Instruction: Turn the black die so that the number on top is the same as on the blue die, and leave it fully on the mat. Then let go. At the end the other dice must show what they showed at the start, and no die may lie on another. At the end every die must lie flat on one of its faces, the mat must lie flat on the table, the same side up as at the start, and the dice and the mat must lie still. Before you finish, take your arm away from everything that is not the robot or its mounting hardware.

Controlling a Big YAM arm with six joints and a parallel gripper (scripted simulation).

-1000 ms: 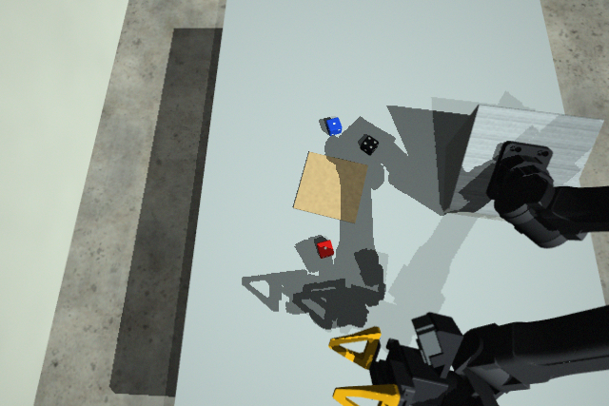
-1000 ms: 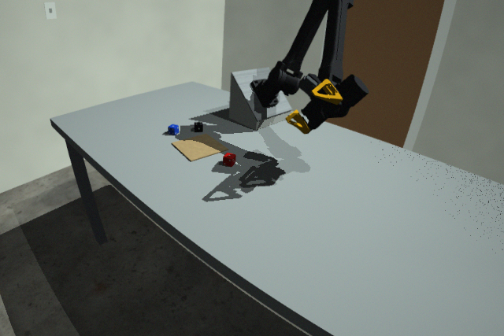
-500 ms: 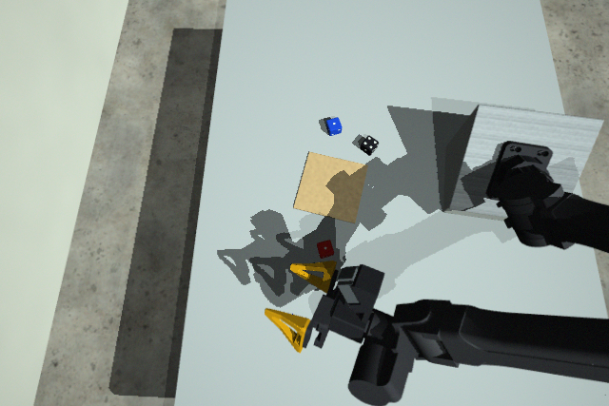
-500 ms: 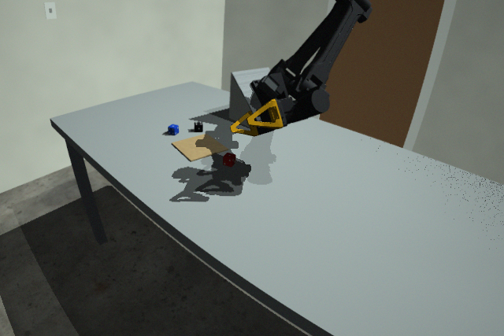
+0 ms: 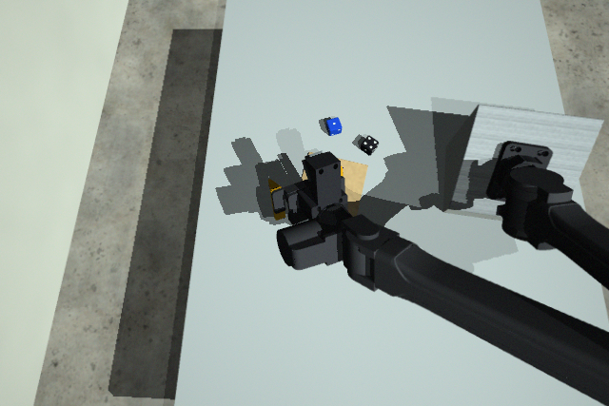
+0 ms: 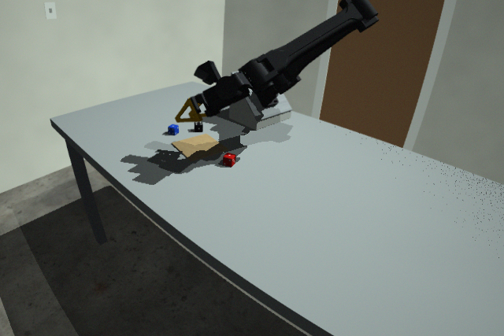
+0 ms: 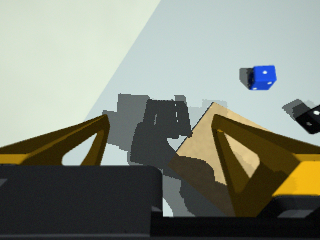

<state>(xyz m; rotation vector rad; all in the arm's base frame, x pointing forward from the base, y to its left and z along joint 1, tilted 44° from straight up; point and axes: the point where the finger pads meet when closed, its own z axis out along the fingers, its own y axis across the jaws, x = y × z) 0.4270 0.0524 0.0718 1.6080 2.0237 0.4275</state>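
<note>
The black die lies 14 cm behind my hand, 14 cm to the right of it and 12 cm below it. From my hand the other things lie so: red die: 8 cm behind, 11 cm to the left, 12 cm below; blue die: 5 cm behind, 18 cm to the right, 12 cm below; tan mat: 7 cm behind, 3 cm to the right, 13 cm below.
</note>
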